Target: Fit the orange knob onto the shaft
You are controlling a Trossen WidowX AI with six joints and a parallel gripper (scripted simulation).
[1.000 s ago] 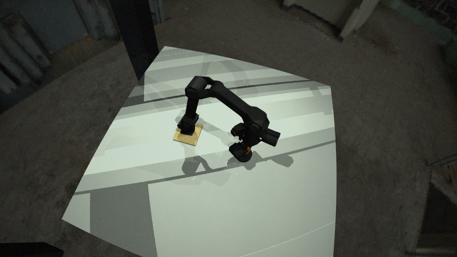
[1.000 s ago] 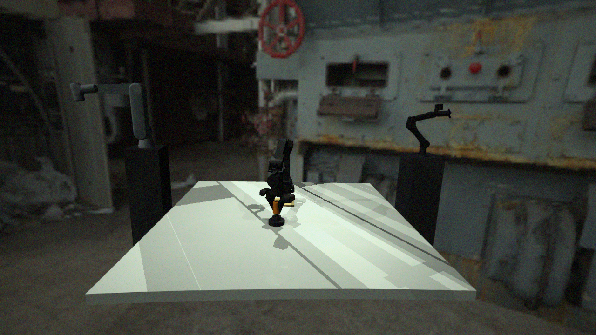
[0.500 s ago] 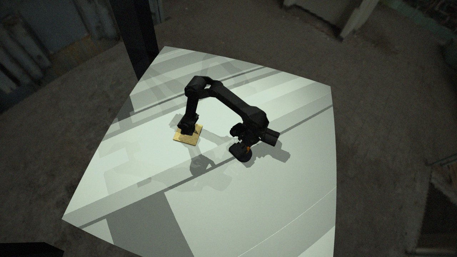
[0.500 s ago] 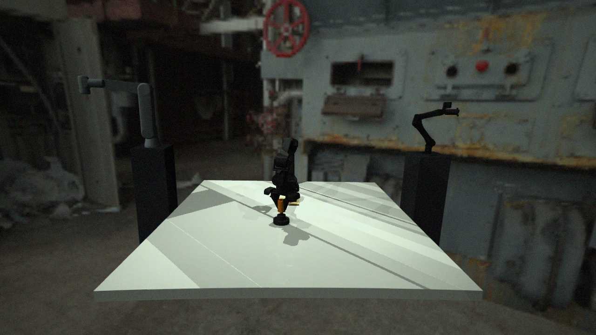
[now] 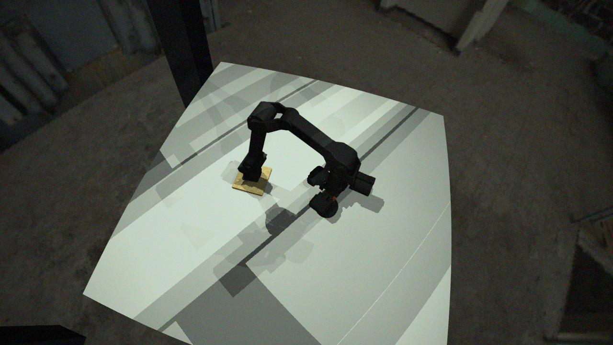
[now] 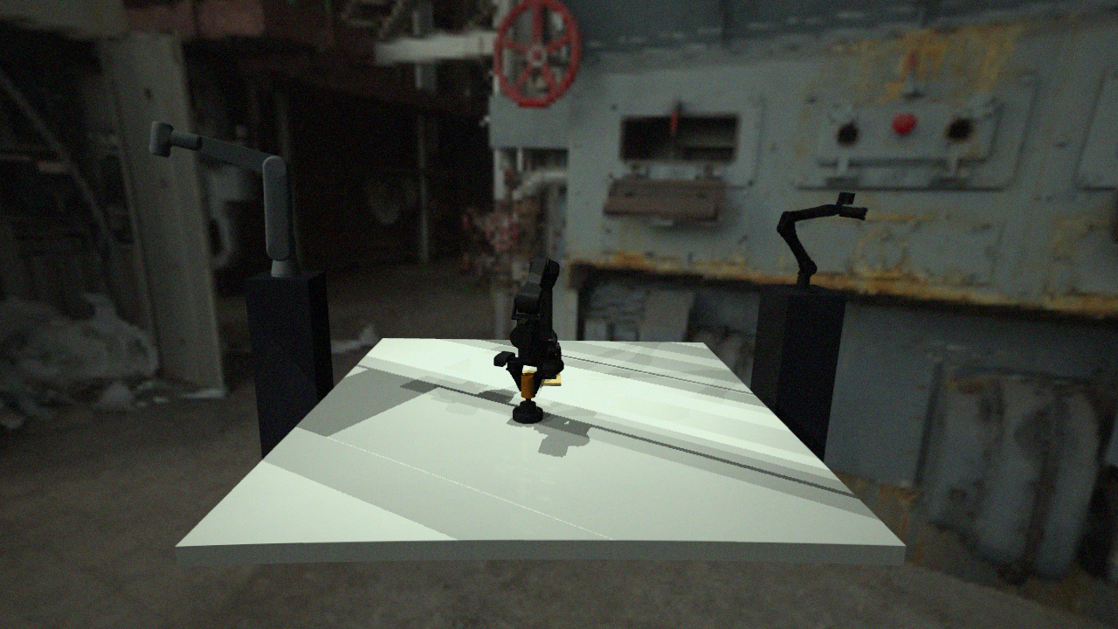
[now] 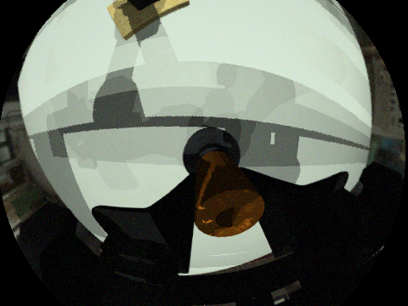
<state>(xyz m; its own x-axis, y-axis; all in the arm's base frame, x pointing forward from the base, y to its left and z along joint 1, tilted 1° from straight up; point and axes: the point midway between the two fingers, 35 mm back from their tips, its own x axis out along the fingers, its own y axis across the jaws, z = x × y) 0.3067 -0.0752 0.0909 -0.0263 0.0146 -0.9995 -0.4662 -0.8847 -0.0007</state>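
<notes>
Right now my gripper tip is 20 mm below the orange knob. Round my gripper tip: round pedestal: 40 mm below.
</notes>
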